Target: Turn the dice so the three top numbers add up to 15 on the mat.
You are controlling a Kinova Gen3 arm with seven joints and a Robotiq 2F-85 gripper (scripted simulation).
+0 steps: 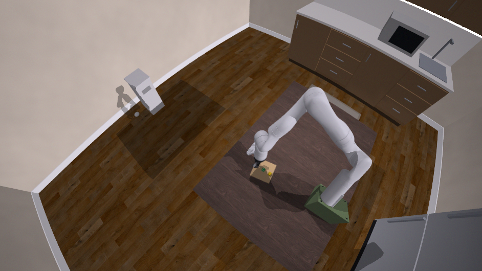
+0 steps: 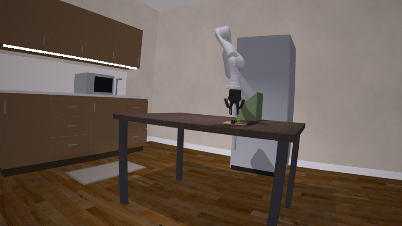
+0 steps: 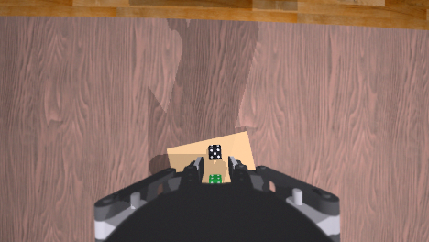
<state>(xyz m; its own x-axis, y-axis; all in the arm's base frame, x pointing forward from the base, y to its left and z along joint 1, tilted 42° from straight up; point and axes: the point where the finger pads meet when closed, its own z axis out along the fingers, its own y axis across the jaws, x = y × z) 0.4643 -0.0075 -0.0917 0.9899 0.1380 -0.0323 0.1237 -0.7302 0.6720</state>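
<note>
My gripper is now 60 mm above the black die. Also, from my hand: yellow die (100 mm behind, 10 mm to the right, 60 mm below); then green die (50 mm behind, 60 mm below); then tan mat (50 mm behind, 70 mm below).
</note>
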